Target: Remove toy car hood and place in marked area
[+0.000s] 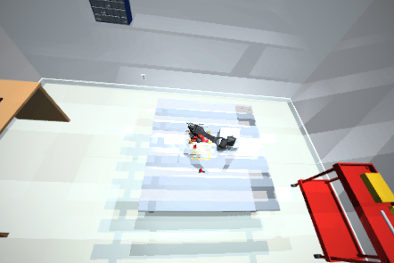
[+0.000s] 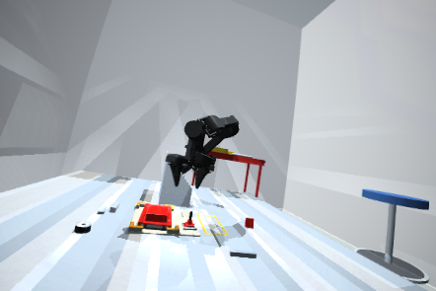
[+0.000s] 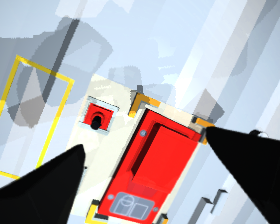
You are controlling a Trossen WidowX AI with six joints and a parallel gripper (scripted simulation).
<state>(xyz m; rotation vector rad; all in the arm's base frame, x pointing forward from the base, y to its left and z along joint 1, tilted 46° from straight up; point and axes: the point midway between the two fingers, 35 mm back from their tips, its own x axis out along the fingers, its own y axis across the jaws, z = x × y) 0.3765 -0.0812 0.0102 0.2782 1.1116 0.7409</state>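
The red hood lies 60 mm behind my gripper tip, 80 mm to the right of it and 110 mm below it. Also, from my gripper tip: black wheel 10 mm ahead, 280 mm to the right, 140 mm below.
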